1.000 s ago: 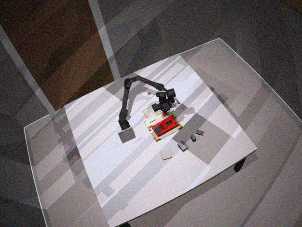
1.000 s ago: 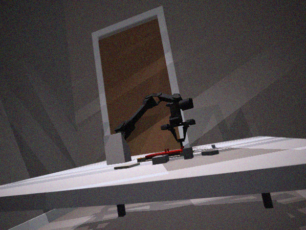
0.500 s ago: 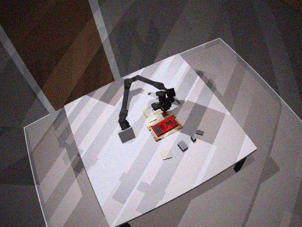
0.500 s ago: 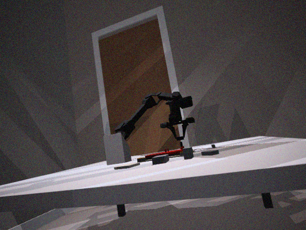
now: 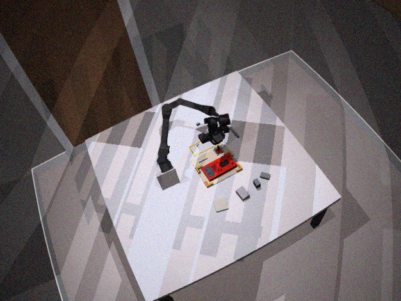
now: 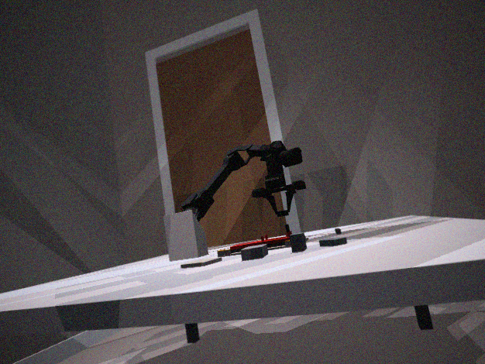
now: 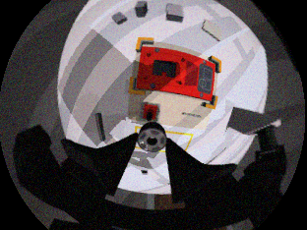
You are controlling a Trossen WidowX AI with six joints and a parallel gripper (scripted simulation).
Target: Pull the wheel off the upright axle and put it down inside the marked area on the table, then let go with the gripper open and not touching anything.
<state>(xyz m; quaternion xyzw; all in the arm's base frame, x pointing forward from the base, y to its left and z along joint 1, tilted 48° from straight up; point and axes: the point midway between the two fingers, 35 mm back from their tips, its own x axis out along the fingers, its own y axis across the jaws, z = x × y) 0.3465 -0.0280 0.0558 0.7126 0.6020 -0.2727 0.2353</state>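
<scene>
Now: the upright axle 10 mm ahead of my gripper tip, 10 mm to the right of it and 70 mm below it. Also, from my gripper tip: white card (190 mm behind, 340 mm to the right, 100 mm below); dark wheel (right at my gripper tip); grey bar (180 mm ahead, 50 mm to the left, 90 mm below).
</scene>
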